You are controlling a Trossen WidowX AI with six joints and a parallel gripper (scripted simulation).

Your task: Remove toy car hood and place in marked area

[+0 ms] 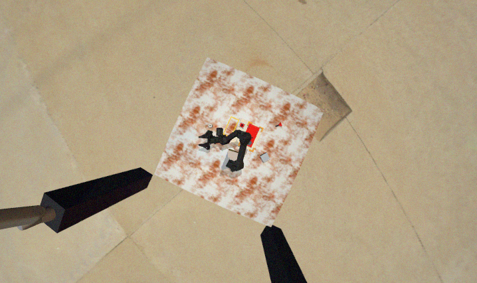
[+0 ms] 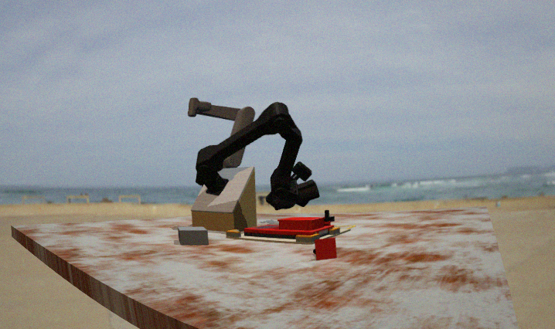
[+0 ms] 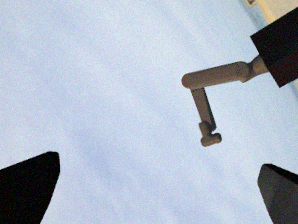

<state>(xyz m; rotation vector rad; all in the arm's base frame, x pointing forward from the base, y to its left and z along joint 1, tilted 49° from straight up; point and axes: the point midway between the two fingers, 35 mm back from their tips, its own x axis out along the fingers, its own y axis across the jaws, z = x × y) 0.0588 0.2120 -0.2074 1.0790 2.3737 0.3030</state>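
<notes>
Now: gripper tip 300 mm short of the red hood, 360 mm to the left of it and 120 mm above it.
</notes>
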